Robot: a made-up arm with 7 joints.
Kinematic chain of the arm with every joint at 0, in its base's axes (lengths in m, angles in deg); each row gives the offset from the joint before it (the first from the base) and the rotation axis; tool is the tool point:
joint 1: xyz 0 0 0 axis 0 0.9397 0.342
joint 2: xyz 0 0 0 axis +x
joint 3: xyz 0 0 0 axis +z
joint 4: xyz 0.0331 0 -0.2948 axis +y
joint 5: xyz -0.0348 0 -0.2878 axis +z
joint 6: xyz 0 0 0 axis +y
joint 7: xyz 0 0 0 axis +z
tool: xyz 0 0 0
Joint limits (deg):
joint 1: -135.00..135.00
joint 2: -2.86..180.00
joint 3: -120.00..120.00
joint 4: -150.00..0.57
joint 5: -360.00..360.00
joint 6: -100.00..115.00
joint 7: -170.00..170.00
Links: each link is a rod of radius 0.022 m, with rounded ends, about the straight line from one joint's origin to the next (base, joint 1, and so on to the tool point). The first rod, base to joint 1, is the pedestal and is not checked.
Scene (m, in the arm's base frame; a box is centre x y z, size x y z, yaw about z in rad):
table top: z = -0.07
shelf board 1: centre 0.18 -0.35 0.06 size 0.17 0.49 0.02 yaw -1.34
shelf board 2: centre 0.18 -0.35 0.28 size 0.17 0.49 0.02 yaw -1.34
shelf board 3: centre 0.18 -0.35 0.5 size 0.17 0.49 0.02 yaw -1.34
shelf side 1: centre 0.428 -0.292 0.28 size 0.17 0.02 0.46 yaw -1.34
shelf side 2: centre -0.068 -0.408 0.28 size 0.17 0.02 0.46 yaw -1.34
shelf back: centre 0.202 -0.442 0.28 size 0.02 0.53 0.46 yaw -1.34
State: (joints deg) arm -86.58 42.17 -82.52 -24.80 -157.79 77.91 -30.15
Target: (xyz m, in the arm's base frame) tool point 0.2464 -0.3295 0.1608
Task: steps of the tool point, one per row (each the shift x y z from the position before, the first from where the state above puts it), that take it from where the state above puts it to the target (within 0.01 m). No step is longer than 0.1 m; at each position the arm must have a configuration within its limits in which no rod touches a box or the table.
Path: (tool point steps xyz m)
1: -0.0050 -0.0533 0.0241
2: -0.0192 -0.0522 0.0283
3: -0.0335 -0.0485 0.0297
4: -0.0468 -0.0416 0.0277
5: -0.0580 -0.0325 0.0225
6: -0.0662 -0.0215 0.0144
7: -0.0704 -0.0095 0.0039
8: -0.0701 0.0030 -0.0078
9: 0.0233 -0.0547 0.0099
10: 0.0141 -0.0599 0.0002
11: 0.0041 -0.0620 -0.0101

